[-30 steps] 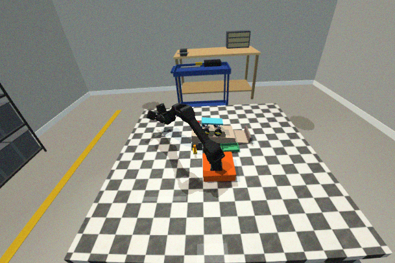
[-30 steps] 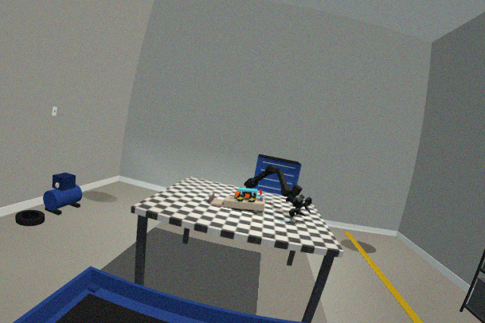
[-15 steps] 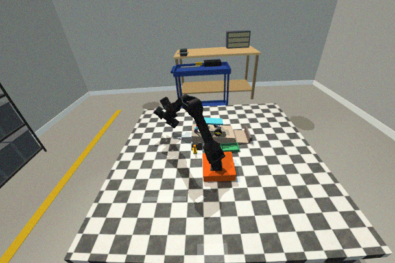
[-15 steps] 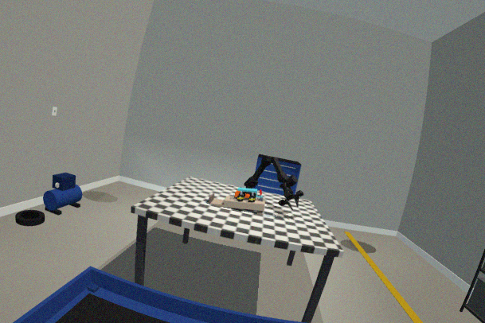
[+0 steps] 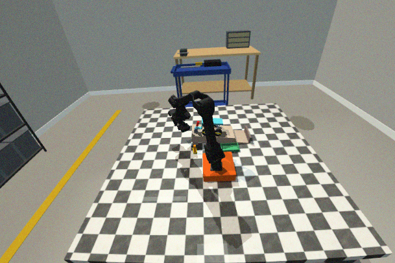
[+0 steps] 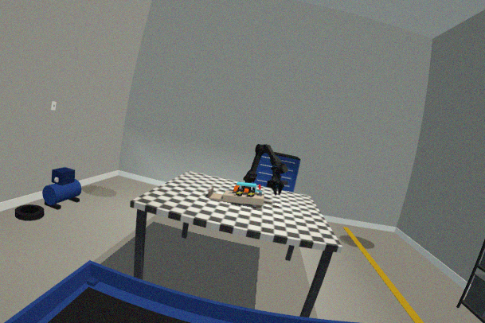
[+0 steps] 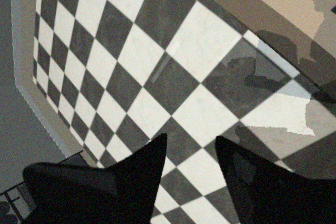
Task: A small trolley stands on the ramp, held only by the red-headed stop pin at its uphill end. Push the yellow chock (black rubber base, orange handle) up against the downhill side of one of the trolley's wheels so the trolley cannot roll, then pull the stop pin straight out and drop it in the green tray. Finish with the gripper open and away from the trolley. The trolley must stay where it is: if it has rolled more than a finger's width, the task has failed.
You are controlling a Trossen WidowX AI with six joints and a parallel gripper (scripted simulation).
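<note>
The yellow chock is 130 mm to the right of my gripper tip, 110 mm behind it and 90 mm below it. From my gripper tip the other things lie so: tan ramp: 240 mm to the right, 70 mm below, 30 mm ahead; then cyan trolley: 230 mm to the right, 30 mm ahead; then red-headed stop pin: 140 mm to the right, 10 mm above.
</note>
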